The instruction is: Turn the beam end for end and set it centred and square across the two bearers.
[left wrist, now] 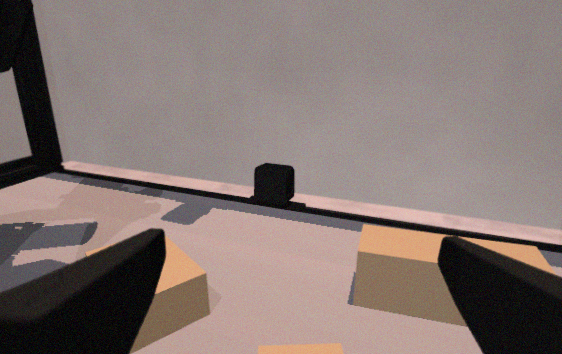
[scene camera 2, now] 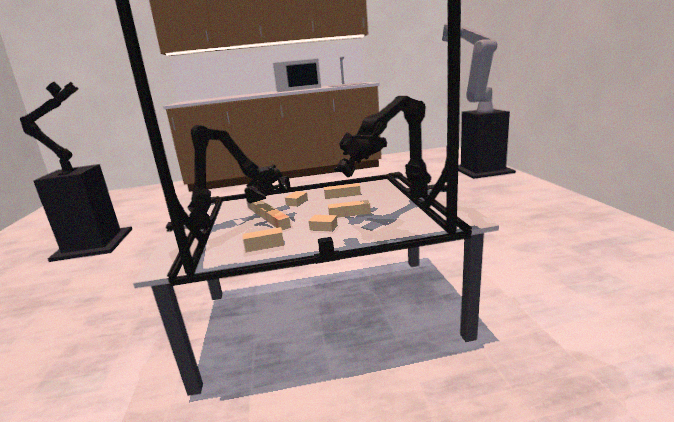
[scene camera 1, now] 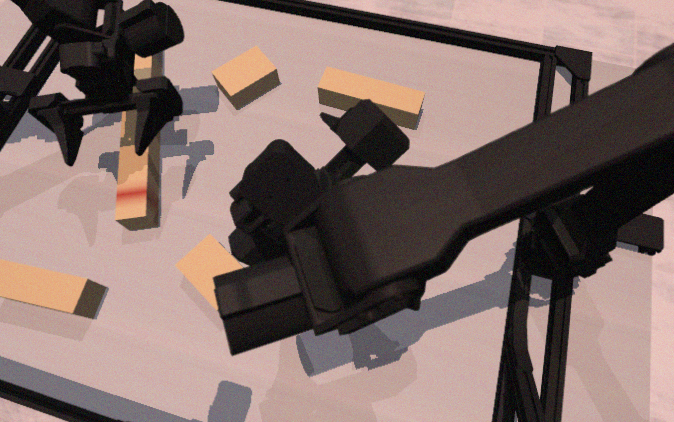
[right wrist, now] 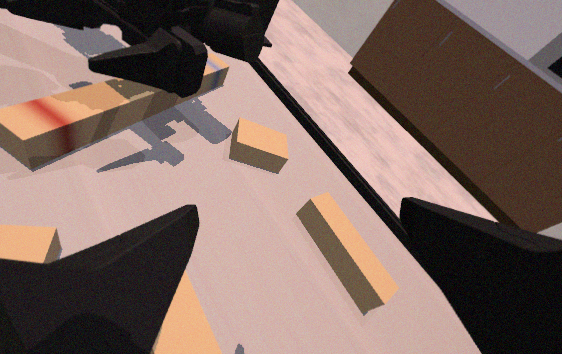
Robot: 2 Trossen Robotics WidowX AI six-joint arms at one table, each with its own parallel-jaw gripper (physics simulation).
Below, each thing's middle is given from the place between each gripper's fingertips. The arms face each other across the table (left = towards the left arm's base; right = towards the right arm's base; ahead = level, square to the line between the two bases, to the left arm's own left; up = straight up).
My right gripper is now 8 cm short of the long beam (scene camera 1: pixel 137 202), 31 cm to the right of it and 19 cm above it.
Now: left hand 120 mm short of the long beam, 60 mm to the right of it and 110 mm above it.
